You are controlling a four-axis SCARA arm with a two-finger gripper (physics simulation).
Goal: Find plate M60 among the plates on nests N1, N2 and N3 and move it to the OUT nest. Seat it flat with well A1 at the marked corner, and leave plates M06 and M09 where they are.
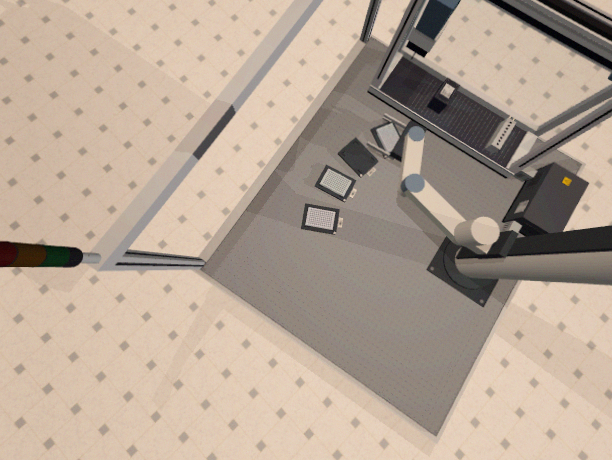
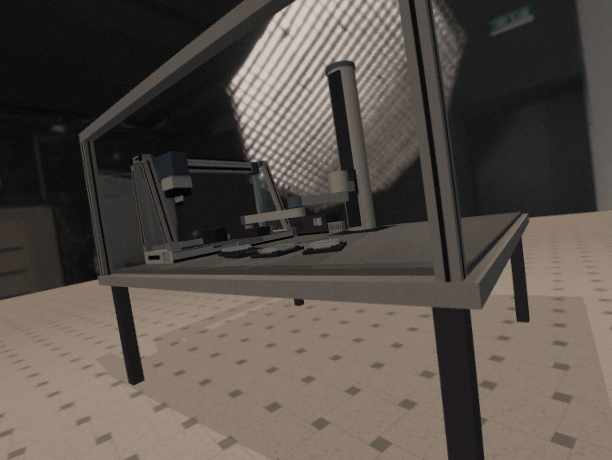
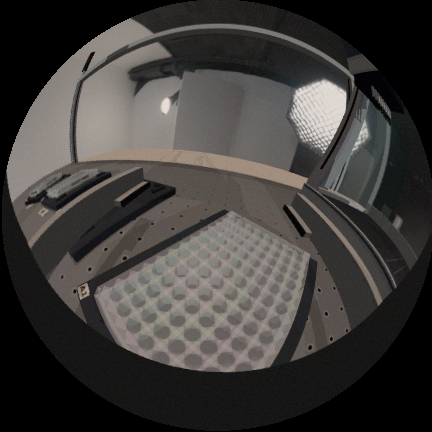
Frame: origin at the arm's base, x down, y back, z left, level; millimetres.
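Seen in the pictures: gripper, fingertip midpoint: (image 1: pixel 375 128) (image 2: pixel 224 244) (image 3: pixel 218 185); arm's base, origin of the base link: (image 1: pixel 468 261).
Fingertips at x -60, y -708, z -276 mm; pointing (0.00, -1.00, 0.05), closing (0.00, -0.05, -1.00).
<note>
Offsets run from my fingertips to a thing's middle. "*": to the spot under its first point. Level surfaces: height alone.
My gripper (image 1: pixel 378 130) (image 3: pixel 218 185) is open, its two fingers wide apart on either side of a pale 96-well plate {dx +28, dy +79, dz -19 mm} (image 1: pixel 387 136) (image 3: pixel 200 285). The fingers stand apart from it. The plate lies flat in a dark nest {dx +38, dy +79, dz -18 mm} (image 3: pixel 160 247), with an A1 label {* dx +35, dy +114, dz +68 mm} (image 3: pixel 83 291) at the nest's left corner. Its plate number does not show. Beside it is an empty dark nest {dx +38, dy +5, dz +147 mm} (image 1: pixel 358 156) (image 3: pixel 125 217), the OUT nest. Two other plates, one {dx +28, dy -14, dz +319 mm} (image 1: pixel 336 182) (image 2: pixel 278 249) and the other {dx +28, dy +22, dz +505 mm} (image 1: pixel 320 218) (image 2: pixel 325 243), sit in the nests beyond. Their numbers are too small to read.
A dark slotted deck {dx -2 mm} (image 1: pixel 465 125) with a white rack {* dx -47, dy +495, dz -277 mm} (image 1: pixel 501 134) and a small block {* dx -73, dy +175, dz -293 mm} (image 1: pixel 446 91) lies behind the gripper. A blue and grey head {* dx -373, dy -15, dz -189 mm} (image 1: pixel 434 25) (image 2: pixel 172 175) hangs over its far end. A black box {* dx -68, dy +802, dz -118 mm} (image 1: pixel 550 197) stands near the arm's column (image 1: pixel 550 262) (image 2: pixel 359 150).
</note>
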